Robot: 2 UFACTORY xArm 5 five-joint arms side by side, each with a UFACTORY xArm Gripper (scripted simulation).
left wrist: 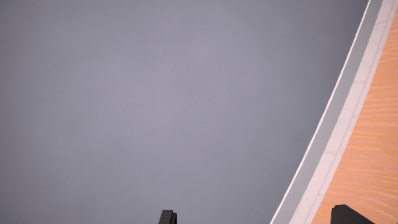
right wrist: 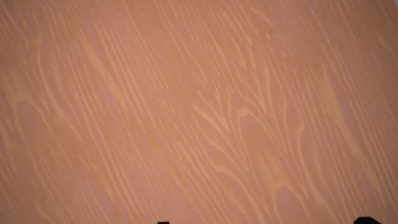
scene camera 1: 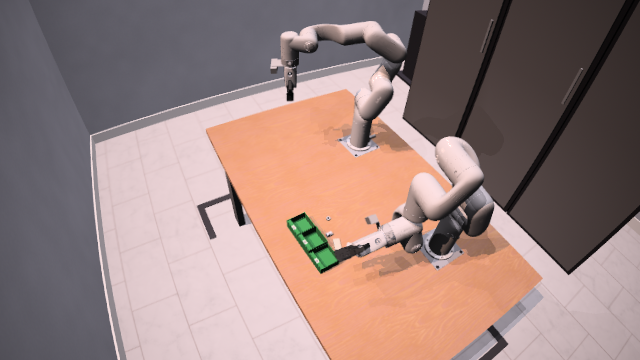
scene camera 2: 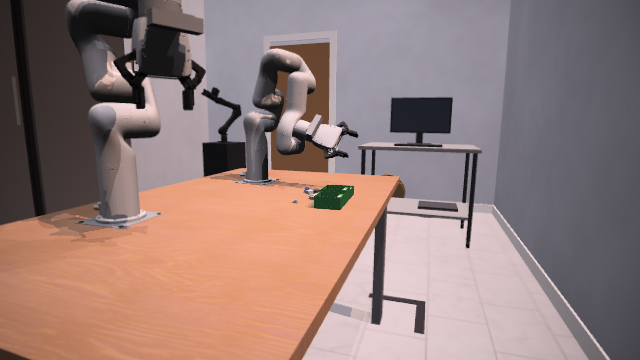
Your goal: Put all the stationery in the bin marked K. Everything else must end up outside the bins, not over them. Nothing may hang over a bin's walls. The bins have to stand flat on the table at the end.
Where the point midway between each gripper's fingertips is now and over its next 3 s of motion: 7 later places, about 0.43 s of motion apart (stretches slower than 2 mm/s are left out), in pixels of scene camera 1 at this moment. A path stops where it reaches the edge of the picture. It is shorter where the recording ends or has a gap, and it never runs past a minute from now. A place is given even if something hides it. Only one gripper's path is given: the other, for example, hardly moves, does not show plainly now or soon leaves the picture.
My left gripper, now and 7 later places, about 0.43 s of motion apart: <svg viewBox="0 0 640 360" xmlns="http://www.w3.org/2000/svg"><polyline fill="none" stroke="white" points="336,256 337,252 328,251 322,247 325,240 333,232 347,223 360,216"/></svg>
